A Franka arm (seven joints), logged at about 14 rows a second.
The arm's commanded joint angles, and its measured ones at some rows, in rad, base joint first. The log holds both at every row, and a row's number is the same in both.
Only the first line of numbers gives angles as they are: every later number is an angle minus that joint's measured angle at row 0.
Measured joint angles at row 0:
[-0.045, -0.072, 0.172, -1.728, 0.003, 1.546, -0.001]
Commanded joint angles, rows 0 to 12:
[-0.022, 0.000, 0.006, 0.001, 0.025, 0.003, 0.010]
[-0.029, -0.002, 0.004, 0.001, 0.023, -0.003, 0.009]
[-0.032, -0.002, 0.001, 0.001, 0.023, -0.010, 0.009]
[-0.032, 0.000, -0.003, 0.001, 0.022, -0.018, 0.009]
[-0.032, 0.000, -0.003, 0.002, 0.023, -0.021, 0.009]
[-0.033, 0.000, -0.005, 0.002, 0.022, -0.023, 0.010]
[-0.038, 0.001, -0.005, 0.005, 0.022, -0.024, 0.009]
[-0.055, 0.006, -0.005, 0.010, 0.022, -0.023, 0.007]
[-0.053, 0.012, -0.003, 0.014, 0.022, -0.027, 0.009]
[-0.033, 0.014, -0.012, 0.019, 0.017, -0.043, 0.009]
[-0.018, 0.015, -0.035, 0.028, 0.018, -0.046, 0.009]
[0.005, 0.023, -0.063, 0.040, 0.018, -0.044, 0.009]
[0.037, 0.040, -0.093, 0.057, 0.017, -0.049, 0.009]
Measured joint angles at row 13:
[-0.010, 0.005, -0.041, 0.005, 0.000, -0.018, 0.005]
